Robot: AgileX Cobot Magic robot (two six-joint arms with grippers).
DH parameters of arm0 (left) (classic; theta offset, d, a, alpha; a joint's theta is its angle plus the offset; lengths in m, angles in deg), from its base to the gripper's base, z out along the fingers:
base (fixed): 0 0 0 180
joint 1: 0 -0.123 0 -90
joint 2: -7.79 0 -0.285 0
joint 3: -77.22 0 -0.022 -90
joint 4: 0 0.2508 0 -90
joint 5: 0 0 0.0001 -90
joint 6: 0 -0.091 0 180
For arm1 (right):
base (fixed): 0 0 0 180
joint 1: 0 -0.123 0 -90
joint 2: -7.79 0 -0.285 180
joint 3: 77.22 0 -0.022 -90
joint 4: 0 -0.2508 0 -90
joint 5: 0 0 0.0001 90
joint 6: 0 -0.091 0 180
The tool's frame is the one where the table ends.
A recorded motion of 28 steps. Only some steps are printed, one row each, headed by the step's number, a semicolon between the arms.
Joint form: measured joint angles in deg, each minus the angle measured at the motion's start. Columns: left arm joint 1, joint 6, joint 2, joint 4, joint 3, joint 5; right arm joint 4, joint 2, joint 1, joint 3, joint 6, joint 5.
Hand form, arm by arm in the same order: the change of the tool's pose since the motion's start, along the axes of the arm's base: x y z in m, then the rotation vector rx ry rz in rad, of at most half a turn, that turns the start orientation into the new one. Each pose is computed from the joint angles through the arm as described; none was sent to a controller.
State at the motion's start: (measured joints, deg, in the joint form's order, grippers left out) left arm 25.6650 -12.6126 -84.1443 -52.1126 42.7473 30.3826; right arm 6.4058 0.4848 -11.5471 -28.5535 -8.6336 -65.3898
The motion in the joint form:
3: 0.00 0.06 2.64 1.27 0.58 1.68; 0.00 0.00 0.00 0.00 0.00 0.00
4: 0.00 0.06 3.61 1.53 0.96 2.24; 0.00 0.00 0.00 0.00 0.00 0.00
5: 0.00 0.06 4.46 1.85 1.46 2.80; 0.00 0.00 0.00 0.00 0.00 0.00
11: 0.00 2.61 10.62 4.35 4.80 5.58; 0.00 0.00 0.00 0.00 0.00 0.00
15: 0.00 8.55 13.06 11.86 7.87 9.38; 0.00 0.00 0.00 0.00 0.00 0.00
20: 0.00 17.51 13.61 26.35 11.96 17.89; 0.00 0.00 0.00 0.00 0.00 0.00
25: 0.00 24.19 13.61 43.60 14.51 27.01; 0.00 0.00 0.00 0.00 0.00 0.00
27: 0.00 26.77 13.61 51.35 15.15 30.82; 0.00 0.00 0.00 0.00 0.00 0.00
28: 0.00 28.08 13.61 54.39 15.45 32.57; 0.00 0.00 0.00 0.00 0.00 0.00
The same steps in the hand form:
3: -0.0047 0.0010 0.0140 -0.0121 -0.0358 -0.0307; 0.0000 0.0000 0.0000 0.0000 0.0000 0.0000
4: -0.0060 0.0011 0.0200 -0.0198 -0.0514 -0.0395; 0.0000 0.0000 0.0000 0.0000 0.0000 0.0000
5: -0.0069 0.0011 0.0260 -0.0264 -0.0675 -0.0488; 0.0000 0.0000 0.0000 0.0000 0.0000 0.0000
11: -0.0158 0.0040 0.0682 -0.0766 -0.1710 -0.0695; 0.0000 0.0000 0.0000 0.0000 0.0000 0.0000
15: -0.0211 0.0087 0.0881 -0.0371 -0.1929 -0.0894; 0.0000 0.0000 0.0000 0.0000 0.0000 0.0000
20: -0.0242 0.0192 0.0977 0.1277 -0.1517 -0.1262; 0.0000 0.0000 0.0000 0.0000 0.0000 0.0000
25: -0.0249 0.0398 0.0983 0.3947 -0.1130 -0.1442; 0.0000 0.0000 0.0000 0.0000 0.0000 0.0000
27: -0.0246 0.0510 0.0983 0.5245 -0.0981 -0.1353; 0.0000 0.0000 0.0000 0.0000 0.0000 0.0000
28: -0.0247 0.0558 0.0989 0.5759 -0.0878 -0.1243; 0.0000 0.0000 0.0000 0.0000 0.0000 0.0000

